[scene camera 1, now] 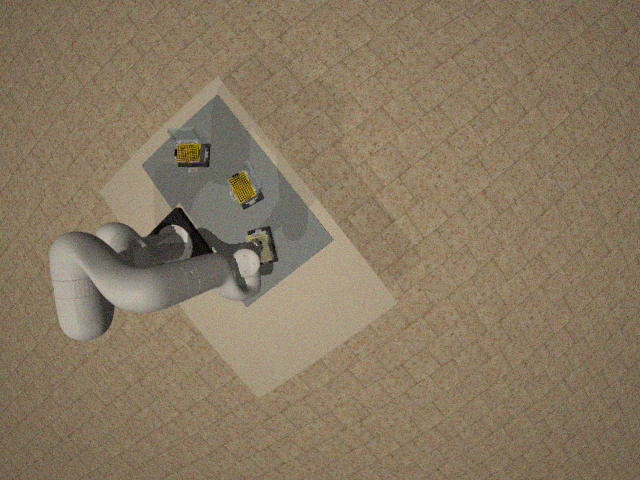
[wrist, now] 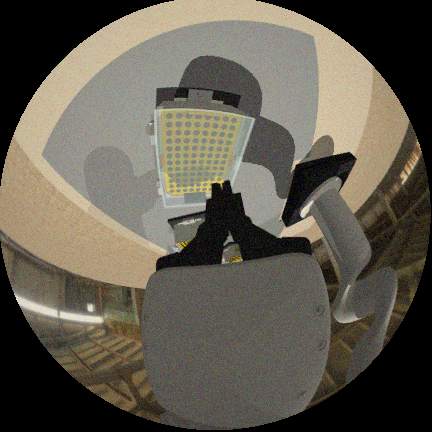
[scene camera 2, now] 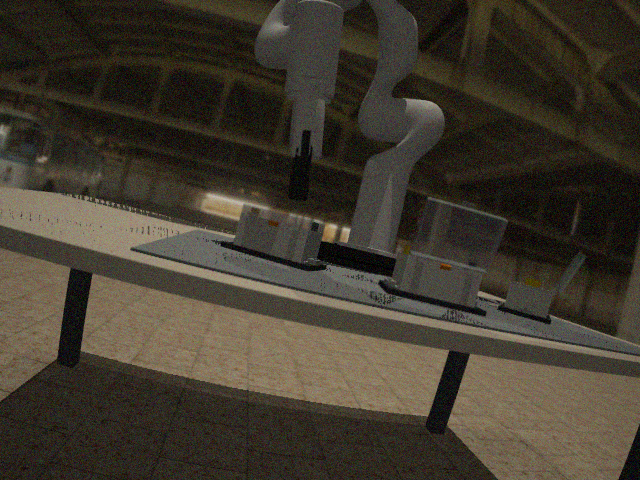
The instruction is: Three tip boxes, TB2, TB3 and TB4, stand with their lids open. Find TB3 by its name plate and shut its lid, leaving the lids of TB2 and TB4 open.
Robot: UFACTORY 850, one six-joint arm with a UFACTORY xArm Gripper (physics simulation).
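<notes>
Three tip boxes stand on the mat; their name plates are too small or blurred to read. The nearest box (scene camera 1: 270,251) (scene camera 2: 276,235) has its clear lid (wrist: 197,150) lying down over the yellow tip rack, with no raised lid in scene camera 2. The middle box (scene camera 1: 242,188) (scene camera 2: 439,279) has its lid (scene camera 2: 461,229) upright. The far box (scene camera 1: 188,153) (scene camera 2: 527,299) has its lid (scene camera 1: 184,135) (scene camera 2: 570,272) tilted open. My gripper (scene camera 2: 298,197) (wrist: 223,192) is shut and empty, pointing down above the nearest box, apart from it.
The grey-blue mat (scene camera 1: 306,235) (scene camera 2: 175,246) lies on the pale table (scene camera 1: 310,304) (scene camera 2: 361,330). The arm's black base plate (scene camera 1: 200,242) (scene camera 2: 356,256) (wrist: 295,197) is beside the mat, near the nearest box. In the wrist view, the fingers partly hide the other boxes.
</notes>
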